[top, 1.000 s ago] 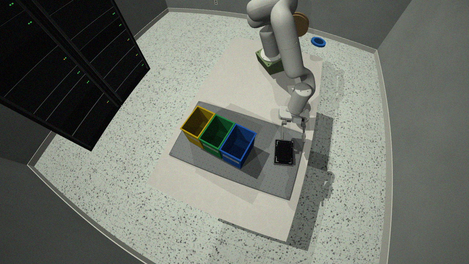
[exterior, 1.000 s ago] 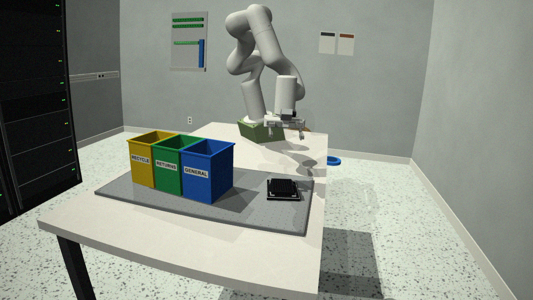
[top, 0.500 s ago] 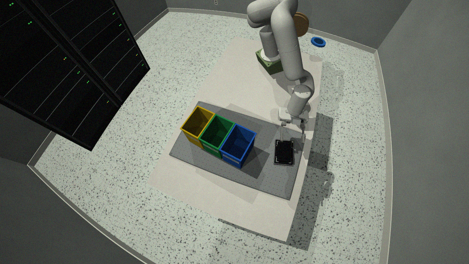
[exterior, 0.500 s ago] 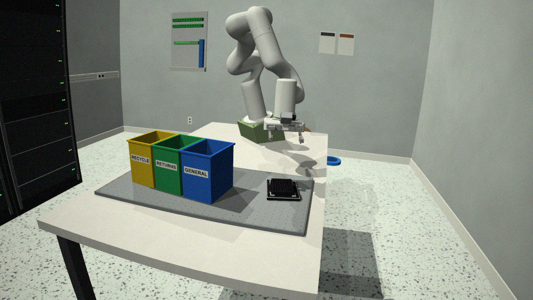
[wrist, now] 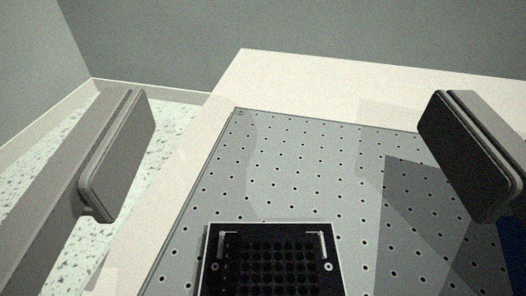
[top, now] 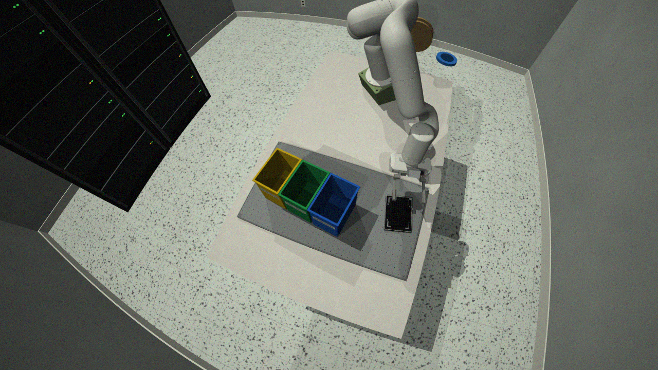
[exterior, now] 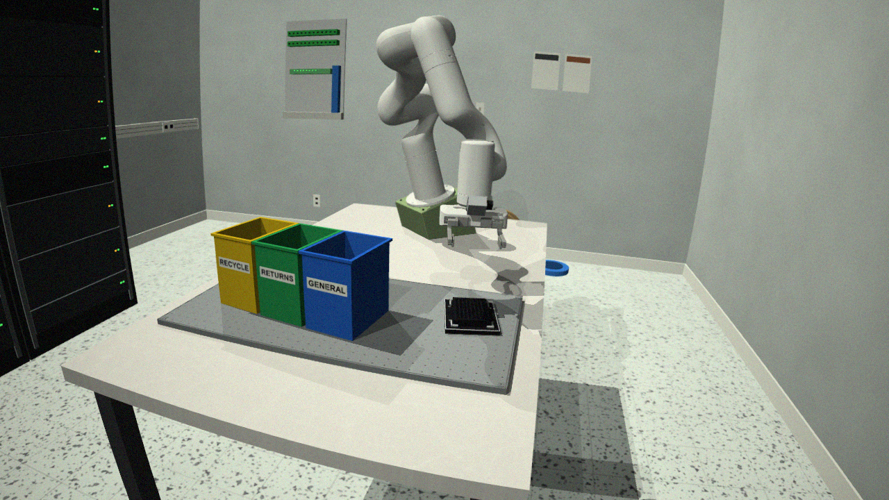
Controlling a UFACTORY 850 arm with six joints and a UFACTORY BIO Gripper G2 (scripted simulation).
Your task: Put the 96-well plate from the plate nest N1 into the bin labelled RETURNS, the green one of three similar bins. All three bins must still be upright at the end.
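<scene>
Now: the black 96-well plate 170 mm below my hand. From my hand the other things lie so: black plate nest N1: 180 mm below; blue general bin: 60 mm ahead, 280 mm to the right, 100 mm below; green returns bin: 30 mm ahead, 400 mm to the right, 100 mm below.
</scene>
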